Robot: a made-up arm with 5 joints. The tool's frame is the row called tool.
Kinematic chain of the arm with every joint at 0, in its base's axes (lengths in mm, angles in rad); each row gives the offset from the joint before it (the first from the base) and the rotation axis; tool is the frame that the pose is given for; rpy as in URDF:
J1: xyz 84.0 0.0 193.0 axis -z
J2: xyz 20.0 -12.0 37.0 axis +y
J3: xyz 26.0 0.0 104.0 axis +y
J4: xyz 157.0 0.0 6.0 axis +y
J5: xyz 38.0 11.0 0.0 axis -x
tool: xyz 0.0 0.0 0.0 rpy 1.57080 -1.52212 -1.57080
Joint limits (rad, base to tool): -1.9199..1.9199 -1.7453..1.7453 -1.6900..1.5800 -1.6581..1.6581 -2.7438..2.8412
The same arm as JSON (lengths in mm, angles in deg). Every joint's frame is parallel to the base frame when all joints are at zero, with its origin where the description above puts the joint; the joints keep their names.
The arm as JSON. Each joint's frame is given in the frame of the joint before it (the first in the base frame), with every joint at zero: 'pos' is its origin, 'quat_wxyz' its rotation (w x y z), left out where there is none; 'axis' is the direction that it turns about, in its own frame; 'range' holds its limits. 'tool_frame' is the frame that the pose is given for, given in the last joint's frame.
{"length_unit": "mm", "angle_unit": "deg", "joints": [{"joint": "J1", "pos": [84.0, 0.0, 193.0], "axis": "-z", "range": [-110.0, 110.0]}, {"joint": "J2", "pos": [20.0, -12.0, 37.0], "axis": "+y", "range": [-100.0, 100.0]}, {"joint": "J3", "pos": [26.0, 0.0, 104.0], "axis": "+y", "range": [-96.83, 90.53]}, {"joint": "J4", "pos": [157.0, 0.0, 6.0], "axis": "+y", "range": [-95.0, 95.0]}, {"joint": "J5", "pos": [38.0, 11.0, 0.0], "axis": "-x", "range": [-157.21, 162.79]}], "tool_frame": {"pos": [0.0, 0.0, 0.0], "quat_wxyz": [0.706897, 0.017208, -0.706897, -0.017208]}}
